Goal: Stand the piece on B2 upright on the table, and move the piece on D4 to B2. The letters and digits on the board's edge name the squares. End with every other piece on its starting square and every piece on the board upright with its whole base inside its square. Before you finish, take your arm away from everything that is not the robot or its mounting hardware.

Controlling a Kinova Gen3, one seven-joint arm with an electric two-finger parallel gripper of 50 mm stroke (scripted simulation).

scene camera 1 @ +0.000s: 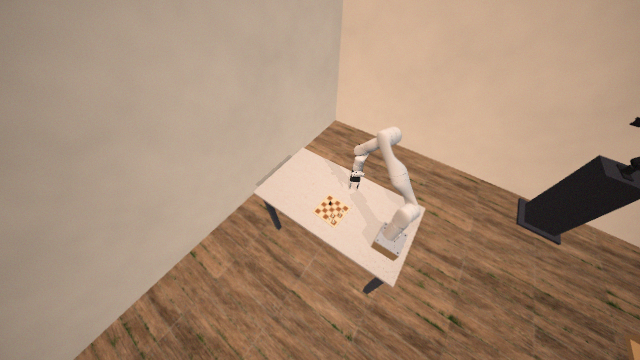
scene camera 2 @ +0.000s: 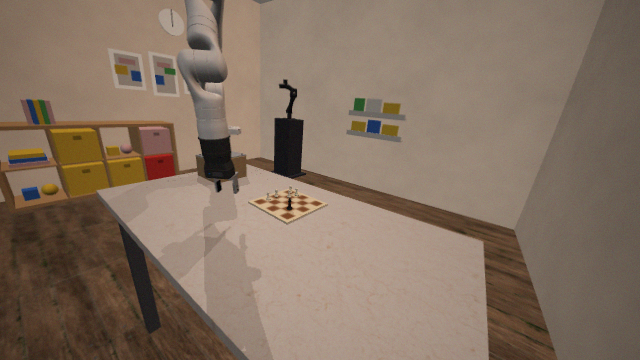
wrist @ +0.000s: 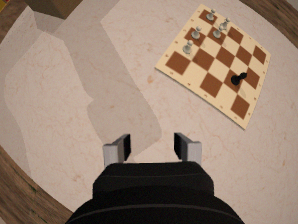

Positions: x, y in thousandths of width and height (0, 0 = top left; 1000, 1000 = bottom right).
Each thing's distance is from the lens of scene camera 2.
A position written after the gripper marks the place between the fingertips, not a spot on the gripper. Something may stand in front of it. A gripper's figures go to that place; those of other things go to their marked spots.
gripper (scene camera 2: 355, 532): 0.73 m
chessboard (scene camera 2: 473, 571): 0.83 m
